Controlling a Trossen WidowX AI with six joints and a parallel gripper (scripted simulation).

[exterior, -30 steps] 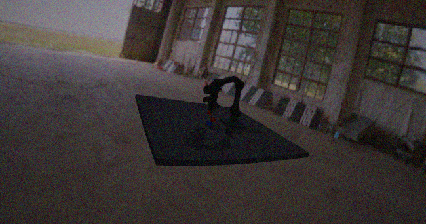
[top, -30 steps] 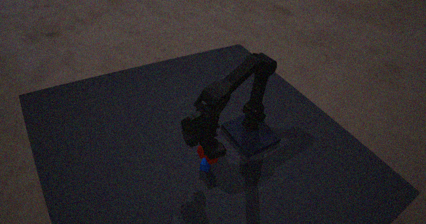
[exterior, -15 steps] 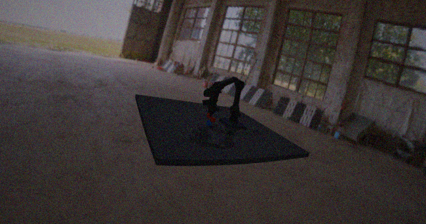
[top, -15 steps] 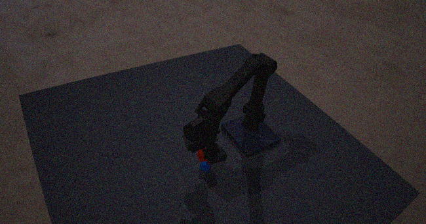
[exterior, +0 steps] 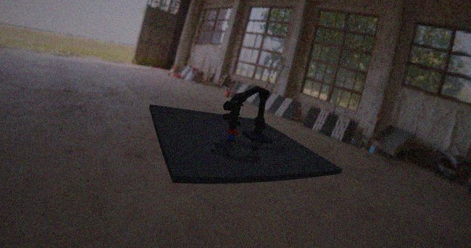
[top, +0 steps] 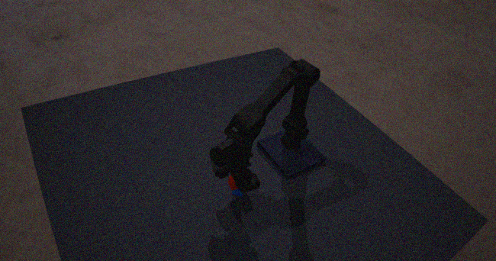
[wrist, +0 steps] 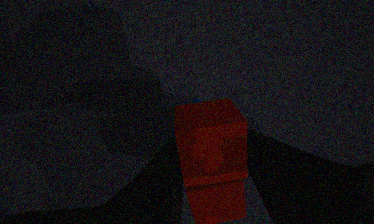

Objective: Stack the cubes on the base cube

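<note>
My gripper tip is 40 mm past the red cube and 10 mm above it. Also, from my gripper tip: blue cube: 20 mm behind, 40 mm below.
</note>
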